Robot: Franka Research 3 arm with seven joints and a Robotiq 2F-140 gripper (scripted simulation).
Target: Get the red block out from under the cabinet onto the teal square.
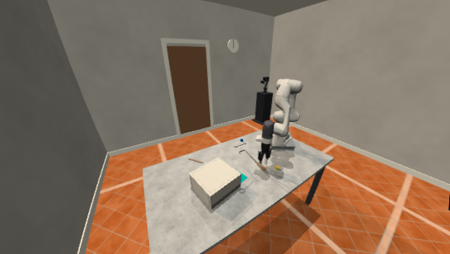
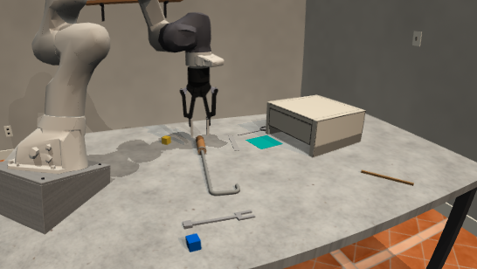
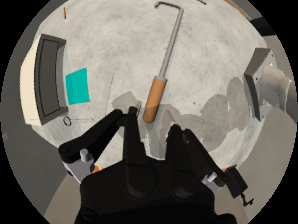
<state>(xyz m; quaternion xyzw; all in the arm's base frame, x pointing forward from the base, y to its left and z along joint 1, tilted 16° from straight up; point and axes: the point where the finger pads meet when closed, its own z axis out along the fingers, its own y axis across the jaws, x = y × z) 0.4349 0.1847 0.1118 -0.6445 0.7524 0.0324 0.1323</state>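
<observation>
The yellow cube is 120 mm behind my hand, 70 mm to the left of it and 70 mm below it. From my hand the other things lie so: hook tool 160 mm to the right, 70 mm below, 20 mm ahead; teal square 240 mm ahead, 80 mm below, 30 mm to the right; red block 440 mm ahead, 60 mm below, 20 mm to the right.
</observation>
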